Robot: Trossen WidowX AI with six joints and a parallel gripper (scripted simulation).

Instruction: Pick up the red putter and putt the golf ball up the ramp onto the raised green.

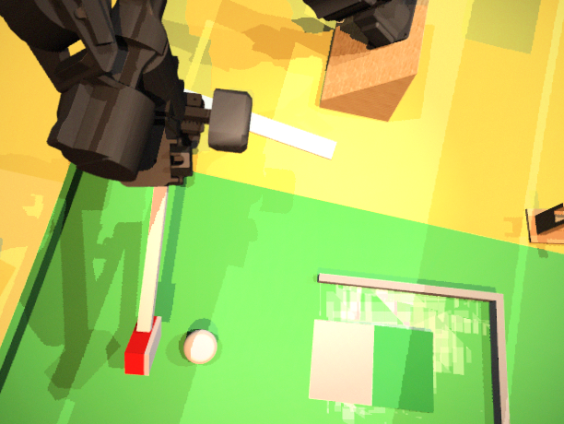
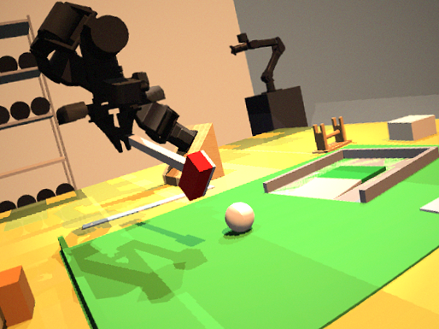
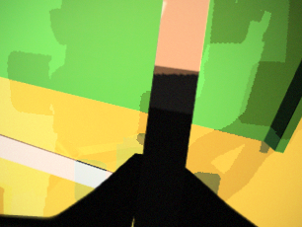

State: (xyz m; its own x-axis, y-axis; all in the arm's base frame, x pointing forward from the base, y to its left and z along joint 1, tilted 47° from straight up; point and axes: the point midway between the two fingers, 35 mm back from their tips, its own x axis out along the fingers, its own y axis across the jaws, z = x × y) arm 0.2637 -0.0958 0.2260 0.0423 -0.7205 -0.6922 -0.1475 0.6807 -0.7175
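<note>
The red putter is 12 cm ahead of my gripper tip and 2 cm to the left of it. Round my gripper tip: wooden rack 55 cm to the left, 11 cm below, 8 cm behind; then white golf ball 21 cm ahead, 12 cm below, 9 cm to the left.
</note>
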